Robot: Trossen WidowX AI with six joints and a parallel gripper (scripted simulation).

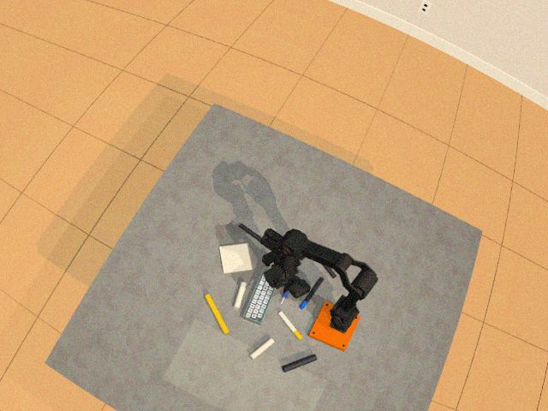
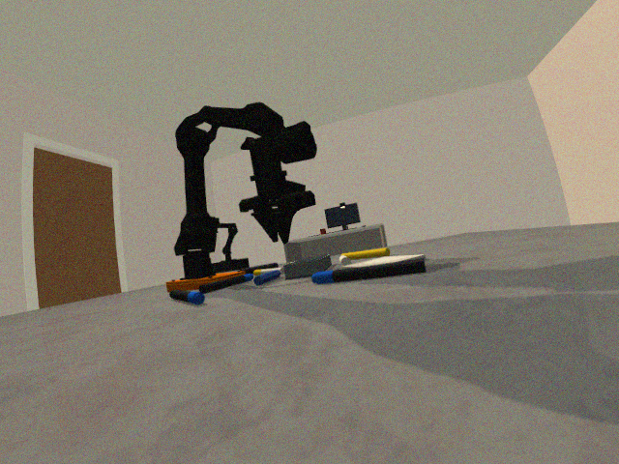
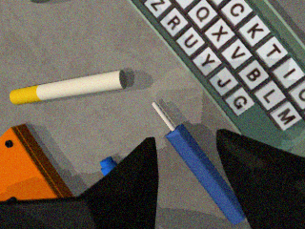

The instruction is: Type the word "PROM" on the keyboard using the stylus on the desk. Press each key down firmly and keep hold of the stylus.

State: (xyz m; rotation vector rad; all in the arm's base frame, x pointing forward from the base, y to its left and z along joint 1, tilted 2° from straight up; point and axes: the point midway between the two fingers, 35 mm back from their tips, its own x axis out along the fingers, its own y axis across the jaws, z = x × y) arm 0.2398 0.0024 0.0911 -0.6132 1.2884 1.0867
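Right now my gripper tip is 20 mm past the blue stylus, 10 mm to the left of it and 60 mm above it. From my gripper tip the other things lie so: stylus tip: 20 mm behind, 20 mm to the left, 60 mm below; white pad: 200 mm ahead, 40 mm to the right, 70 mm below; white-yellow stick: 100 mm behind, 90 mm to the left, 60 mm below.
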